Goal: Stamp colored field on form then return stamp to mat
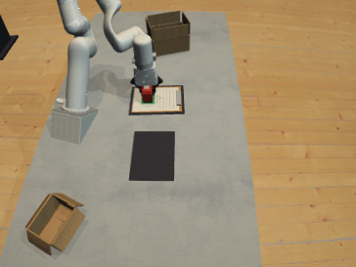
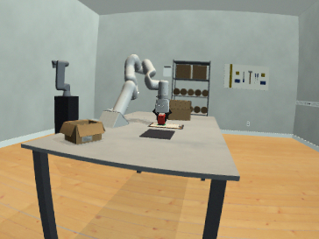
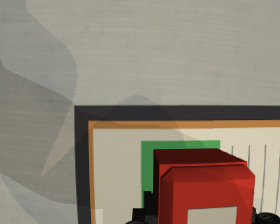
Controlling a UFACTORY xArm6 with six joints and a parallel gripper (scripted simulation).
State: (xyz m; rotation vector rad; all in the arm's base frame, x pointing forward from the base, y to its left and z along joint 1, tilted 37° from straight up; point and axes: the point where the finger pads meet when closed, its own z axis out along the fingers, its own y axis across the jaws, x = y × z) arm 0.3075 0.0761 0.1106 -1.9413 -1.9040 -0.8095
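Now: hand right at the red stamp. Round my hand: dark mat (32 cm to the right, 5 cm ahead, 4 cm below); then black object (26 cm to the left, 7 cm behind, 3 cm below).
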